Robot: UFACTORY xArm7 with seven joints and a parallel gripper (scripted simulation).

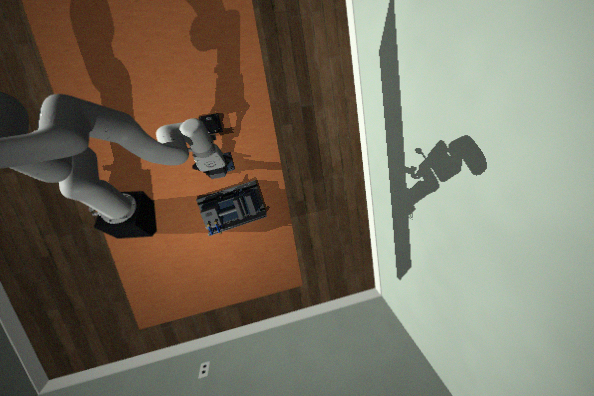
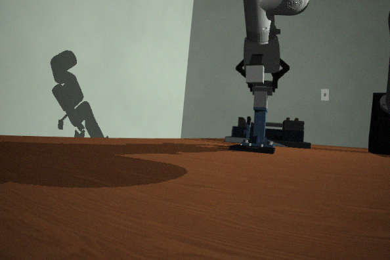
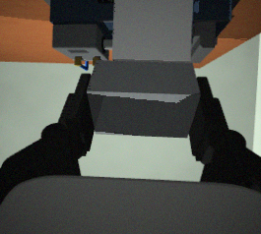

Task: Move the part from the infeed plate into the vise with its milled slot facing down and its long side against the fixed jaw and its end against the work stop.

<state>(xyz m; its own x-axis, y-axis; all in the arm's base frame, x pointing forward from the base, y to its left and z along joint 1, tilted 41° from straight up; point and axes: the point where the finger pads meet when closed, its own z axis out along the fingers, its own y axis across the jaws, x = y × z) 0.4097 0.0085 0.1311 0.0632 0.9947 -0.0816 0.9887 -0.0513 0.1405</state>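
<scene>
My gripper is now 130 mm above the blue upright and 10 mm to the left of it. The rest, counted from my hand: grey jaw: 220 mm to the right, 110 mm below, 40 mm ahead; grey part: 10 mm to the right, 10 mm below; work stop: 170 mm to the right, 100 mm below, 70 mm ahead.
</scene>
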